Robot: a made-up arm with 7 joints. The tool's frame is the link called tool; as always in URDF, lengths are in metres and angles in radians. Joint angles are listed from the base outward.
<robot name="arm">
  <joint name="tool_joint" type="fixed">
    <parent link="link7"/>
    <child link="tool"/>
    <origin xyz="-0.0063 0.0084 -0.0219" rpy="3.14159 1.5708 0"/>
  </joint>
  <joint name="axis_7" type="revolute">
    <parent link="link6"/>
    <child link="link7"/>
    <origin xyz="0.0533 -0.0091 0.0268" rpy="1.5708 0 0"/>
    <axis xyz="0 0 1"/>
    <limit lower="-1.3" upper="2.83"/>
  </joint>
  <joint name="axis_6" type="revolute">
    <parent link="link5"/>
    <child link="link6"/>
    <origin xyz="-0.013 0.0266 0.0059" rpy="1.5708 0 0"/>
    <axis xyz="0 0 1"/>
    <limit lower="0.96" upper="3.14"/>
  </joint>
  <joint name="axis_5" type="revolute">
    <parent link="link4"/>
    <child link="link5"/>
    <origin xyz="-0.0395 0.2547 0.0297" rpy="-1.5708 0 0"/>
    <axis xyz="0 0 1"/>
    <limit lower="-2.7" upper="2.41"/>
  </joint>
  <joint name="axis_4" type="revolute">
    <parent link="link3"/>
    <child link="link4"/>
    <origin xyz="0.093 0.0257 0.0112" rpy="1.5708 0 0"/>
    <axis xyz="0 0 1"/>
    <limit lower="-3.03" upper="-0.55"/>
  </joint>
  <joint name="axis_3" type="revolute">
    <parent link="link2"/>
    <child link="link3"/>
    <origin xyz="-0.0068 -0.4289 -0.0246" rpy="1.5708 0 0"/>
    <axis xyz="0 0 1"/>
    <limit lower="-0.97" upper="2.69"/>
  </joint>
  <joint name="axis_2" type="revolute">
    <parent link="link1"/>
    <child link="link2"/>
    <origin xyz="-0.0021 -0.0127 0.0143" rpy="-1.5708 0 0"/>
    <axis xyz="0 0 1"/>
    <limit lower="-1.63" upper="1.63"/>
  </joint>
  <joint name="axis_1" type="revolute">
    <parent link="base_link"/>
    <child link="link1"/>
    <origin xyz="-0.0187 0.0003 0.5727" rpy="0 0 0"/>
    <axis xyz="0 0 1"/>
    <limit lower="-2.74" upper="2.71"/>
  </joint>
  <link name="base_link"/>
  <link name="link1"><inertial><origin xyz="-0.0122 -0.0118 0.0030"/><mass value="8.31"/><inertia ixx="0.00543" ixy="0" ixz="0" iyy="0.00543" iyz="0" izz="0.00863"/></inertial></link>
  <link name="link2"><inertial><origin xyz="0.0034 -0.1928 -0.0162"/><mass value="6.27"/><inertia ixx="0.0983" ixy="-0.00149" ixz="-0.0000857" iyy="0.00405" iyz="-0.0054" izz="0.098"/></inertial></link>
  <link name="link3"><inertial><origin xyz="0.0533 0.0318 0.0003"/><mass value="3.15"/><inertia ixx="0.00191" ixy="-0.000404" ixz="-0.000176" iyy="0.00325" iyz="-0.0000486" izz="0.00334"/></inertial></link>
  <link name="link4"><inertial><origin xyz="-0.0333 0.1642 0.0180"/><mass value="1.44"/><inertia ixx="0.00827" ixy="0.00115" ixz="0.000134" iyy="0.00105" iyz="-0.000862" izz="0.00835"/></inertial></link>
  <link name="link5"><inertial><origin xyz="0.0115 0.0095 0.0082"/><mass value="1.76"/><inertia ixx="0.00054" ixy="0" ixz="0" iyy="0.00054" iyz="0" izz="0.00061"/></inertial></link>
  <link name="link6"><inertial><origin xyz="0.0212 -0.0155 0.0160"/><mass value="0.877"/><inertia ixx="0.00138" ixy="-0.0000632" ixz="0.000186" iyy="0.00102" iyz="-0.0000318" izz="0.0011"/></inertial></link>
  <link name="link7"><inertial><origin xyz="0.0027 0.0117 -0.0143"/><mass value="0.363"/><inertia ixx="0.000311" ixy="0" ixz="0" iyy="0.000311" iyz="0" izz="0.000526"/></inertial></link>
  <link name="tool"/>
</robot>
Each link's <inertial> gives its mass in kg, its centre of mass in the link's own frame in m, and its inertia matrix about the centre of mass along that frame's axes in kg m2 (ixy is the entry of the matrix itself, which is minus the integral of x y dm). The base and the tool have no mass. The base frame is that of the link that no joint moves.
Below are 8 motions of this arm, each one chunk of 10 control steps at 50 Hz.
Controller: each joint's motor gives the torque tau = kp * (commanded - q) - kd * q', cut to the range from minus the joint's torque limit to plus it. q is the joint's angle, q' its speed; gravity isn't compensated. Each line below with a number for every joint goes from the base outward.
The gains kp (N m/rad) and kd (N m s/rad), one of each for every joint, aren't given. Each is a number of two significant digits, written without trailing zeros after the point. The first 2 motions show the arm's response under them.
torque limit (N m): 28 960 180 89 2.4 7.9 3.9
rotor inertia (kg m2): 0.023 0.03 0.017 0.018 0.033 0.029 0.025
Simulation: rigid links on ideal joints. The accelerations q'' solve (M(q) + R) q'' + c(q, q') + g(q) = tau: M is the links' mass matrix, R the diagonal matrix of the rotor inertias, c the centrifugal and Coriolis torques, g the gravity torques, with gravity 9.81 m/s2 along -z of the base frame. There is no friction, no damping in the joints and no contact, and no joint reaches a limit. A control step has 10 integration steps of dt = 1/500 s. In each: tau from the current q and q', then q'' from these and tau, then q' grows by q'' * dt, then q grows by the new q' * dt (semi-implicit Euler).
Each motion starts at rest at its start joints. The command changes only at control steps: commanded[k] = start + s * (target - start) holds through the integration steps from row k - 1 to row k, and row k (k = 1, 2, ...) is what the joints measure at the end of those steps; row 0 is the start. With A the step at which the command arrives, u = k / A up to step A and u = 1 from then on. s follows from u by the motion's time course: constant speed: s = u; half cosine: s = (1 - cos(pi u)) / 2; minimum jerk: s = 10 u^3 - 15 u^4 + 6 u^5; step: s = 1 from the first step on.
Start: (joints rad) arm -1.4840 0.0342 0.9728 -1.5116 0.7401 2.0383 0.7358
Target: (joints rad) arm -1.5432 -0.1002 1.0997 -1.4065 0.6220 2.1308 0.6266
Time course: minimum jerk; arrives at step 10
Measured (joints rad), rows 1 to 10:
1: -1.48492 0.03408 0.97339 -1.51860 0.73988 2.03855 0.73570
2: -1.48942 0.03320 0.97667 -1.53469 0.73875 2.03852 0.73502
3: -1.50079 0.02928 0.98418 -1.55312 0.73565 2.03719 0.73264
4: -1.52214 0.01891 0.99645 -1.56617 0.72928 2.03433 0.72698
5: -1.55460 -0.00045 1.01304 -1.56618 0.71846 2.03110 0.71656
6: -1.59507 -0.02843 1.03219 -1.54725 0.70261 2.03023 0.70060
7: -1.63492 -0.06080 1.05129 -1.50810 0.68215 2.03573 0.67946
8: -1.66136 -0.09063 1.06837 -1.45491 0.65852 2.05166 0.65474
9: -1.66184 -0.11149 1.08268 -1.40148 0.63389 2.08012 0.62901
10: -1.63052 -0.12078 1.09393 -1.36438 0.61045 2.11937 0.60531
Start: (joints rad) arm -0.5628 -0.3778 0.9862 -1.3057 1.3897 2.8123 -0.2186
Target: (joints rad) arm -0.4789 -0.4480 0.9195 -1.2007 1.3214 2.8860 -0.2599
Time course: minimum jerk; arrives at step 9
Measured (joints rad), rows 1 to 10:
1: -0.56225 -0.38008 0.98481 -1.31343 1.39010 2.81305 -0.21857
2: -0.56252 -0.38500 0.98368 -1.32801 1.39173 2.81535 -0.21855
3: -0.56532 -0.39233 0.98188 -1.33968 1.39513 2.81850 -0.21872
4: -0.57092 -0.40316 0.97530 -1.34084 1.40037 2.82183 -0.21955
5: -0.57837 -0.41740 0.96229 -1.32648 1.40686 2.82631 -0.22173
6: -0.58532 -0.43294 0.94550 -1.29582 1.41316 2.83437 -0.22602
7: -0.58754 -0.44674 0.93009 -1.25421 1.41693 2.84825 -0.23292
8: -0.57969 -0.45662 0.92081 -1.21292 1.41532 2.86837 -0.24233
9: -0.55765 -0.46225 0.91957 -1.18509 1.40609 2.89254 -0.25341
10: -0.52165 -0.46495 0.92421 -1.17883 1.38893 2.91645 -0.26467
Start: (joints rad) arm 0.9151 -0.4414 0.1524 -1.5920 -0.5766 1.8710 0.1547
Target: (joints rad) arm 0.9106 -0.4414 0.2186 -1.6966 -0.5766 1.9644 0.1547
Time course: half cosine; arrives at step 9
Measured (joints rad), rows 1 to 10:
1: 0.91514 -0.44335 0.15275 -1.60117 -0.57662 1.87150 0.15487
2: 0.91433 -0.44709 0.15523 -1.62196 -0.57711 1.87230 0.15540
3: 0.91165 -0.45005 0.16188 -1.64690 -0.57869 1.87319 0.15631
4: 0.90727 -0.45066 0.17334 -1.67094 -0.58163 1.87509 0.15753
5: 0.90250 -0.44884 0.18847 -1.69249 -0.58577 1.87980 0.15881
6: 0.89919 -0.44557 0.20474 -1.71218 -0.59065 1.88898 0.15985
7: 0.89892 -0.44217 0.21922 -1.73068 -0.59578 1.90308 0.16038
8: 0.90231 -0.43963 0.22954 -1.74718 -0.60087 1.92071 0.16021
9: 0.90879 -0.43832 0.23452 -1.75904 -0.60587 1.93881 0.15935
10: 0.91677 -0.43816 0.23444 -1.76339 -0.61078 1.95388 0.15795

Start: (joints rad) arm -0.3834 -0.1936 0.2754 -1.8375 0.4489 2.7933 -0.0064
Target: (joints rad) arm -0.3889 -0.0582 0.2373 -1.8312 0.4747 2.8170 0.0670
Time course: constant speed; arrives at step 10
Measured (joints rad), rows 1 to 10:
1: -0.38312 -0.19147 0.27579 -1.84245 0.44873 2.79490 -0.00576
2: -0.38135 -0.18372 0.27608 -1.85223 0.44797 2.79896 -0.00344
3: -0.37692 -0.16876 0.27477 -1.86143 0.44632 2.80418 0.00125
4: -0.37030 -0.14769 0.27093 -1.86791 0.44381 2.80842 0.00852
5: -0.36379 -0.12350 0.26509 -1.87229 0.44084 2.80958 0.01811
6: -0.35982 -0.09969 0.25853 -1.87641 0.43801 2.80632 0.02944
7: -0.35959 -0.07906 0.25222 -1.88155 0.43586 2.79849 0.04179
8: -0.36305 -0.06291 0.24665 -1.88727 0.43481 2.78722 0.05442
9: -0.36943 -0.05093 0.24196 -1.89151 0.43510 2.77473 0.06669
10: -0.37748 -0.04167 0.23788 -1.89188 0.43683 2.76385 0.07805

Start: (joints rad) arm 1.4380 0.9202 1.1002 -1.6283 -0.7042 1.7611 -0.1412
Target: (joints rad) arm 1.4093 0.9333 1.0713 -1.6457 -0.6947 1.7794 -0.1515
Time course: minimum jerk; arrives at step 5
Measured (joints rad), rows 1 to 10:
1: 1.43807 0.92412 1.09998 -1.63074 -0.70434 1.76156 -0.14118
2: 1.43942 0.93213 1.09374 -1.63789 -0.70431 1.76360 -0.14146
3: 1.44246 0.94158 1.07836 -1.64949 -0.70392 1.76743 -0.14253
4: 1.44600 0.95199 1.05788 -1.66391 -0.70386 1.77132 -0.14464
5: 1.44838 0.96275 1.03883 -1.67846 -0.70537 1.77212 -0.14759
6: 1.44862 0.97194 1.02525 -1.69051 -0.70940 1.76734 -0.15102
7: 1.44661 0.97731 1.01806 -1.69813 -0.71623 1.75660 -0.15450
8: 1.44259 0.97779 1.01699 -1.70019 -0.72548 1.74164 -0.15764
9: 1.43691 0.97383 1.02146 -1.69638 -0.73620 1.72573 -0.16009
10: 1.43002 0.96698 1.03021 -1.68748 -0.74703 1.71283 -0.16157

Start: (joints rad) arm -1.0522 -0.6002 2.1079 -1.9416 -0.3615 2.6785 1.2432
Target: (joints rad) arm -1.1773 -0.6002 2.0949 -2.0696 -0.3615 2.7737 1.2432
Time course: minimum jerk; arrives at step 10
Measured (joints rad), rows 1 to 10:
1: -1.05241 -0.60344 2.10802 -1.94556 -0.36121 2.67890 1.24324
2: -1.05417 -0.61013 2.11155 -1.95661 -0.36074 2.67982 1.24336
3: -1.05748 -0.61740 2.11899 -1.97476 -0.36079 2.68159 1.24361
4: -1.06098 -0.62355 2.12688 -1.99973 -0.36212 2.68531 1.24404
5: -1.06381 -0.62757 2.13190 -2.03021 -0.36547 2.69215 1.24467
6: -1.06634 -0.62890 2.13290 -2.06316 -0.37141 2.70267 1.24553
7: -1.06976 -0.62765 2.13049 -2.09402 -0.38033 2.71637 1.24661
8: -1.07540 -0.62464 2.12599 -2.11760 -0.39226 2.73167 1.24787
9: -1.08421 -0.62109 2.12087 -2.12957 -0.40671 2.74633 1.24922
10: -1.09657 -0.61816 2.11637 -2.12820 -0.42248 2.75834 1.25049

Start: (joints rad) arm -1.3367 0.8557 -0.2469 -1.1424 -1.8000 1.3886 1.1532
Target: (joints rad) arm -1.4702 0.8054 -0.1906 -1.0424 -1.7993 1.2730 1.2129
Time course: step
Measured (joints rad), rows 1 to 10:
1: -1.35621 0.85406 -0.19880 -1.12746 -1.79993 1.37590 1.15787
2: -1.37267 0.84958 -0.16228 -1.10846 -1.79300 1.35430 1.16980
3: -1.37398 0.84199 -0.16916 -1.09482 -1.77887 1.33062 1.18668
4: -1.37445 0.83341 -0.18235 -1.08129 -1.76286 1.30422 1.20584
5: -1.38040 0.82571 -0.18503 -1.06656 -1.74853 1.27722 1.22450
6: -1.38910 0.81988 -0.18388 -1.05441 -1.73729 1.25402 1.24022
7: -1.39827 0.81649 -0.18447 -1.04801 -1.73006 1.23791 1.25113
8: -1.40808 0.81586 -0.18595 -1.04789 -1.72749 1.23031 1.25624
9: -1.41894 0.81799 -0.18677 -1.05314 -1.72944 1.23126 1.25542
10: -1.43065 0.82242 -0.18693 -1.06233 -1.73498 1.23980 1.24935

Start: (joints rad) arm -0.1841 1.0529 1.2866 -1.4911 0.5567 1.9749 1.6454
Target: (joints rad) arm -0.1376 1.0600 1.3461 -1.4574 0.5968 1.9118 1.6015
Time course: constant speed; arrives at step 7
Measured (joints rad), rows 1 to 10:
1: -0.18439 1.05844 1.29052 -1.49228 0.55646 1.97430 1.64487
2: -0.18407 1.06904 1.29350 -1.49474 0.55618 1.97124 1.64298
3: -0.18238 1.07949 1.29017 -1.49692 0.55656 1.96460 1.63907
4: -0.17974 1.08807 1.28335 -1.49773 0.55830 1.95489 1.63276
5: -0.17698 1.09479 1.27897 -1.49667 0.56191 1.94341 1.62405
6: -0.17461 1.09937 1.28044 -1.49364 0.56764 1.93137 1.61331
7: -0.17256 1.10113 1.28792 -1.48863 0.57539 1.91955 1.60126
8: -0.17035 1.09845 1.29668 -1.48277 0.58466 1.90906 1.58929
9: -0.16789 1.09204 1.30473 -1.47748 0.59462 1.90144 1.57912
10: -0.16536 1.08481 1.31370 -1.47338 0.60426 1.89762 1.57207

